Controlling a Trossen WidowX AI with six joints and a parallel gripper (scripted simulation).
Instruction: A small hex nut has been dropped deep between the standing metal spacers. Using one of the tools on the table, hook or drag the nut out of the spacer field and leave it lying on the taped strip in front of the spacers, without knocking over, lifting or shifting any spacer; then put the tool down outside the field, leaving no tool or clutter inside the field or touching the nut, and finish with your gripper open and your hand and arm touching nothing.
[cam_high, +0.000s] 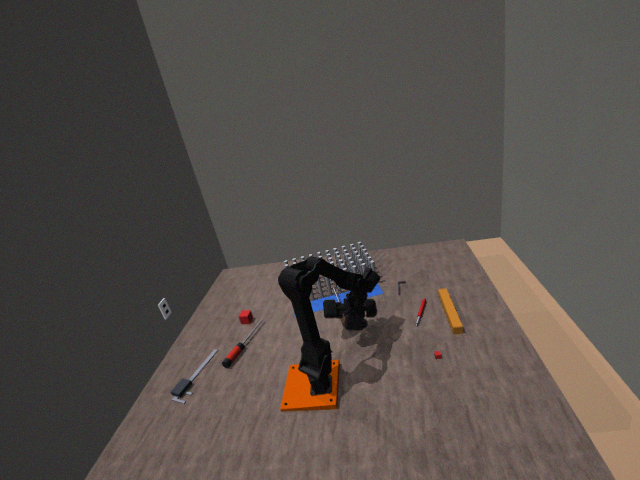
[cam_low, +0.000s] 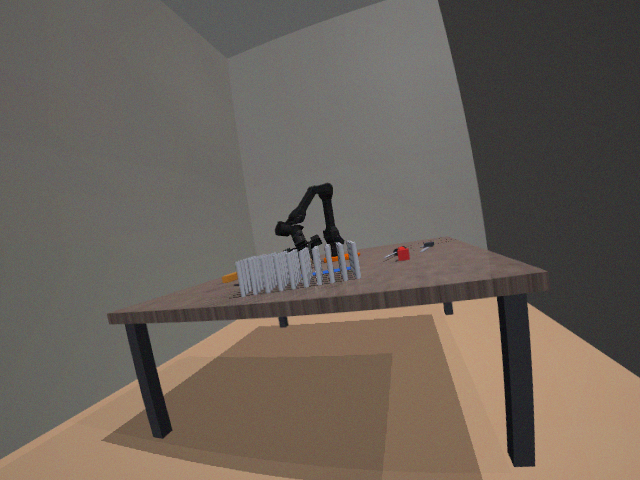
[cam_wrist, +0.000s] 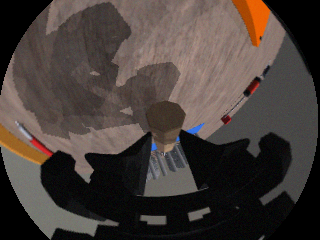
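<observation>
Right now the blue taped strip is 16 cm ahead of my gripper tip, 3 cm to the left of it and 3 cm below it. The rest, counted from my gripper tip: hook tool: 10 cm ahead, 2 cm to the left, 1 cm below; orange block: 38 cm to the right, 2 cm below, 2 cm behind; tiny red cube: 28 cm to the right, 21 cm behind, 3 cm below.
</observation>
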